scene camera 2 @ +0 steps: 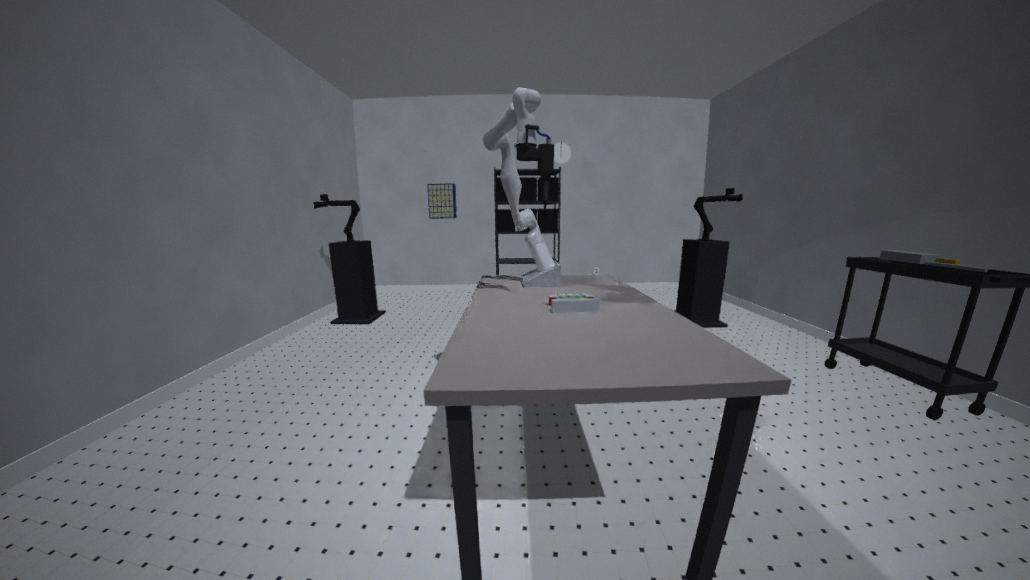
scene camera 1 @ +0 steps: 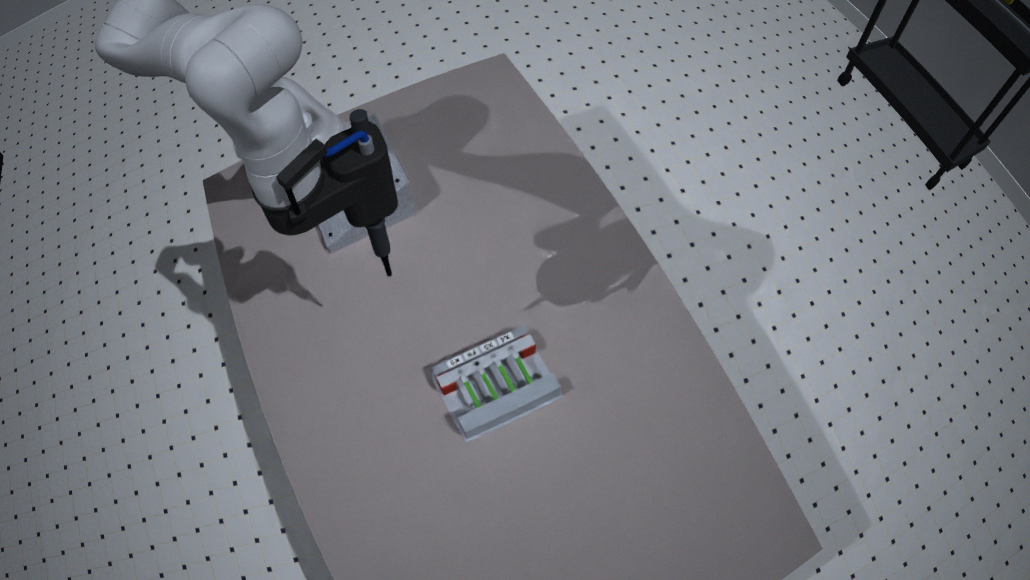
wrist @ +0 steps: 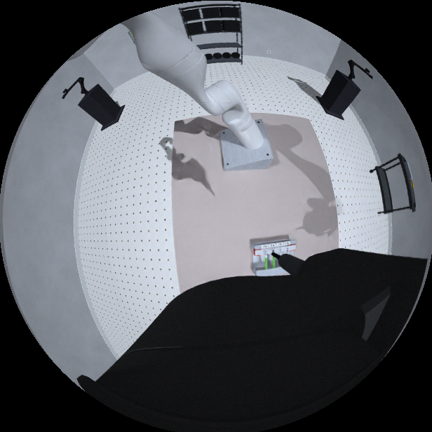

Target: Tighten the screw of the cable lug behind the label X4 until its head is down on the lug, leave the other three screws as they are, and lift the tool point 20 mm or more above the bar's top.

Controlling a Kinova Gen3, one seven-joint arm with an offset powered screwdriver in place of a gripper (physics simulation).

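Where they show: end effector, tool point: [scene camera 2: 544, 216] [scene camera 1: 389, 274]; arm's base, origin of the base link: [scene camera 2: 547, 267].
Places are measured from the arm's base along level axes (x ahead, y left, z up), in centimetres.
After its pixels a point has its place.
Note:
My gripper is a black powered screwdriver, its tip [scene camera 1: 389, 273] {x 41.3, y -4.9, z 27.8 cm} [scene camera 2: 545, 207] {x 41.3, y -4.7, z 30.5 cm} [wrist: 274, 254] pointing down, high above the table and well above the block. A grey block [scene camera 1: 510, 410] {x 55.6, y 5.5, z -4.0 cm} [scene camera 2: 574, 306] {x 55.7, y 5.4, z -6.2 cm} with a white labelled bar [wrist: 275, 245] and red end pieces stands on the table. Green strips [scene camera 1: 506, 377] {x 50.0, y 7.4, z -3.9 cm} [wrist: 266, 262] run in its slots. The label at the right end [scene camera 1: 505, 337] {x 43.0, y 10.5, z -4.6 cm} seems to read X4; the print is small. Screw heads show as small dots, their height too small to tell. In the wrist view the tip overlaps the bar. The tool has no fingers.
The block stands on the brown table [scene camera 1: 612, 468] {x 71.9, y 17.1, z -8.8 cm} [scene camera 2: 591, 360] {x 96.2, y 2.6, z -8.8 cm} [wrist: 225, 225]. The arm's grey base plate [scene camera 1: 405, 188] {x 10.1, y 5.3, z 1.1 cm} [scene camera 2: 544, 277] {x 10.3, y -2.2, z -3.6 cm} [wrist: 245, 161] is at the table's far end. A black cart [scene camera 1: 915, 97] [scene camera 2: 929, 270] [wrist: 385, 190] stands off to the right.

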